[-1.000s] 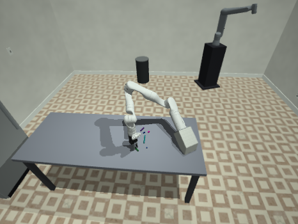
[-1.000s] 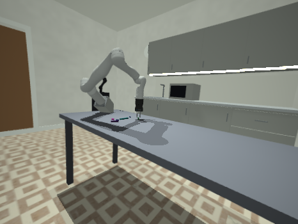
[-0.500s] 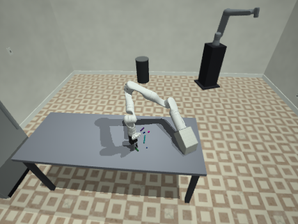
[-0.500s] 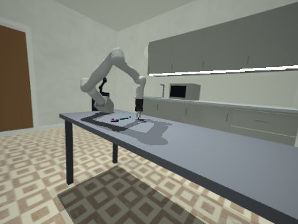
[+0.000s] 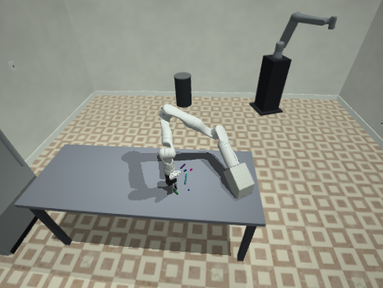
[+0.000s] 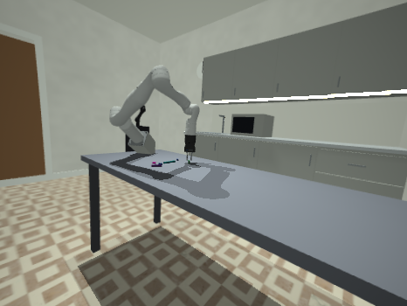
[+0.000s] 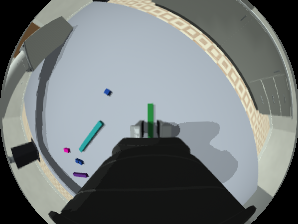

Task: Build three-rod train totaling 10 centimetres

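My gripper is now 30 mm above the green rod. The rest, counted from my hand: magenta rod (170 mm to the right, 170 mm behind, 30 mm below); turquoise rod (110 mm behind, 90 mm to the right, 30 mm below); purple rod (230 mm to the right, 110 mm behind, 30 mm below).
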